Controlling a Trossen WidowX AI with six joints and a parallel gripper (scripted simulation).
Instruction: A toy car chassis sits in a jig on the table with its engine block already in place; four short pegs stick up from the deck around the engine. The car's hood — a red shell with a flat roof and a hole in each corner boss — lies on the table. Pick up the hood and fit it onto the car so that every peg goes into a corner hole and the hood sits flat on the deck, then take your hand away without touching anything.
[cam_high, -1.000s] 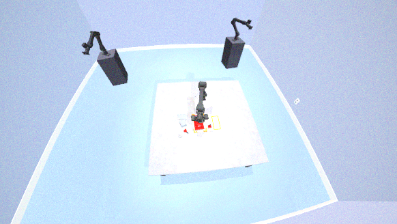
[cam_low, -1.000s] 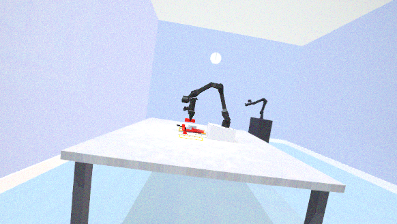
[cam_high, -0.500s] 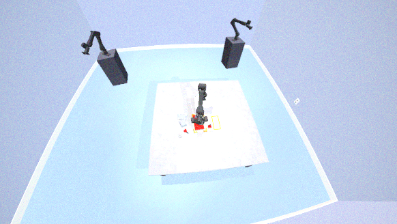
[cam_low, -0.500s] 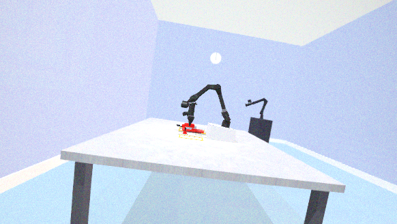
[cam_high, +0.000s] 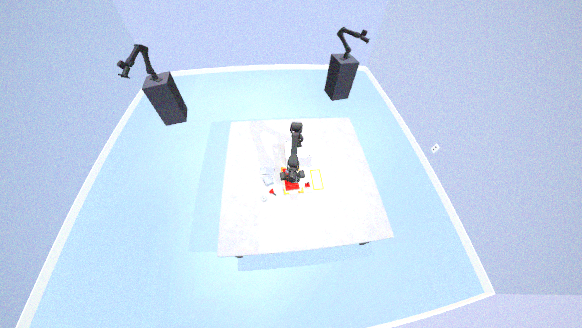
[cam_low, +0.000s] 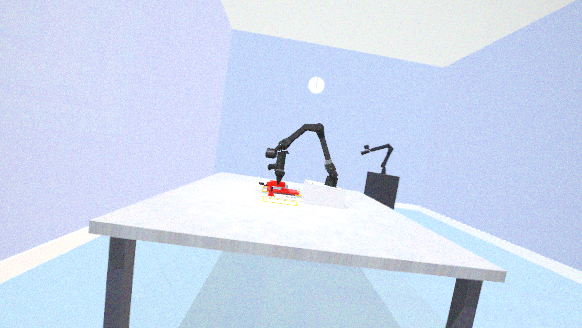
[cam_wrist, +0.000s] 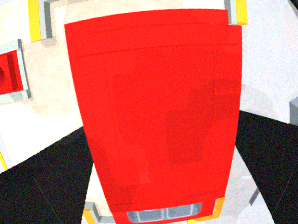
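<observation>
Right now my gripper tip is right at the red hood.
</observation>
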